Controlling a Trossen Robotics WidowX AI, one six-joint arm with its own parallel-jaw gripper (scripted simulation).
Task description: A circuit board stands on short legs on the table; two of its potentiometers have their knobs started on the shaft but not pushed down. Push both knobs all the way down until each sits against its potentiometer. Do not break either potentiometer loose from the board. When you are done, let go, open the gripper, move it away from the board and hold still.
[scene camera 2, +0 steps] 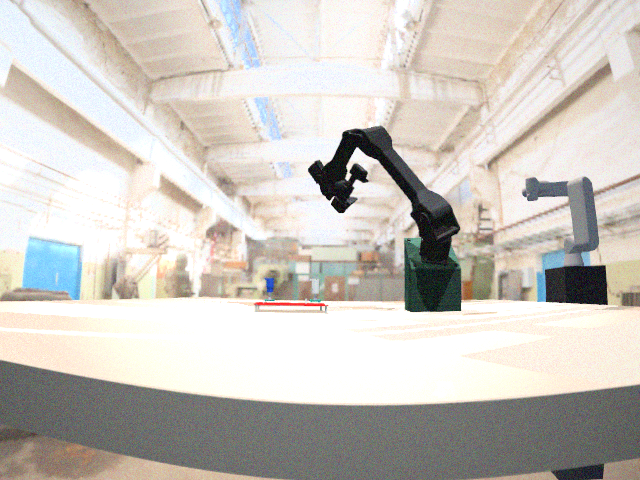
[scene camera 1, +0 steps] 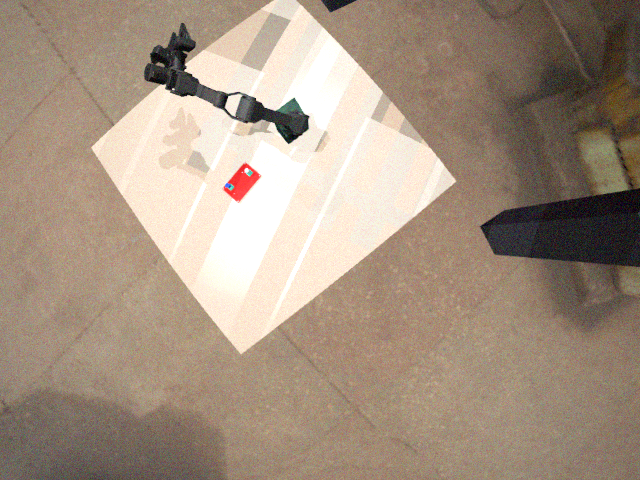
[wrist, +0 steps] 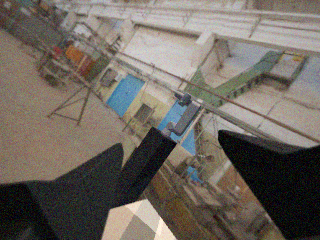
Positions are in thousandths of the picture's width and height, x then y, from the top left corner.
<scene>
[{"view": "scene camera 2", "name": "my gripper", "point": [566, 395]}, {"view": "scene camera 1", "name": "my gripper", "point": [279, 59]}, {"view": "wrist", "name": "my gripper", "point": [533, 590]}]
</scene>
